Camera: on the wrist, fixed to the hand. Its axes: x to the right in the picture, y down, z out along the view.
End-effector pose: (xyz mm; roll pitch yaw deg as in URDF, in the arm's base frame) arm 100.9 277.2 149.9 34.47 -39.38 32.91
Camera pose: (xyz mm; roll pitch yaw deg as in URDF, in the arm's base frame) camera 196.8 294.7 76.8 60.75 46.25 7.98
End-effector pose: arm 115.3 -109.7 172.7 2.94 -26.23 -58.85
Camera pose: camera 65.6 -204.0 113.6 24.03 35.64 -125.92
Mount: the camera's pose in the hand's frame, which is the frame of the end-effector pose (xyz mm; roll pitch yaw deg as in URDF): 23.2 -95.2 -72.5 -9.02 38.56 -88.06
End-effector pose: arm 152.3 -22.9 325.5 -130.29 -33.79 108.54
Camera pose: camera 161.4 -69.6 437.7 82.44 -57.69 -74.67
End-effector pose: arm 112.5 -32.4 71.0 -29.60 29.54 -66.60
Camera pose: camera 8.5 -90.8 45.6 -39.88 8.55 -159.72
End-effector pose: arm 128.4 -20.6 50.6 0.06 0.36 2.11
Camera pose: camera 154.6 -114.8 -22.1 -9.48 38.63 -86.24
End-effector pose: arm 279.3 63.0 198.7 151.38 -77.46 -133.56
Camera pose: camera 373.7 -9.4 225.3 92.14 -3.63 -34.16
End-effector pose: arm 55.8 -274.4 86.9 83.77 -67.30 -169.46
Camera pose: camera -34.7 -354.0 68.7 92.28 17.55 -135.34
